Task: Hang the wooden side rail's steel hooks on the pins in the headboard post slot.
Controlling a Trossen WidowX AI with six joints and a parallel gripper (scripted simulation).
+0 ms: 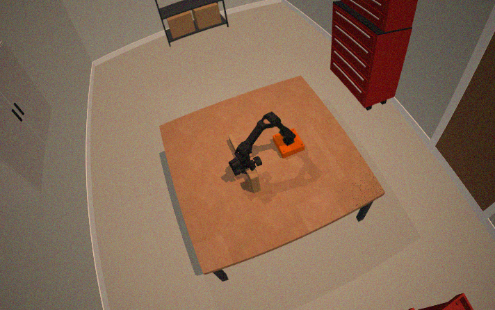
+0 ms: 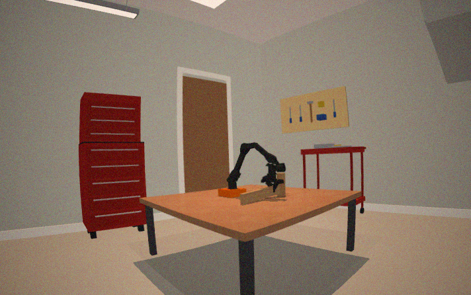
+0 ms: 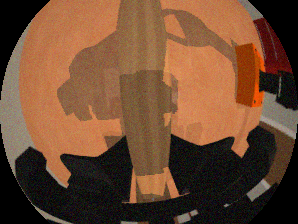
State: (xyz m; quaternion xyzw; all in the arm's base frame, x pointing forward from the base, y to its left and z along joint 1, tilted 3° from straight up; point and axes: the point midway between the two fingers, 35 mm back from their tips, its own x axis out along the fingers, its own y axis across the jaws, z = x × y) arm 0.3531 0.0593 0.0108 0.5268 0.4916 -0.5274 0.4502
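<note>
The headboard post lies 1 cm ahead of my gripper tip, 11 cm to the left of it and 4 cm above it.
</note>
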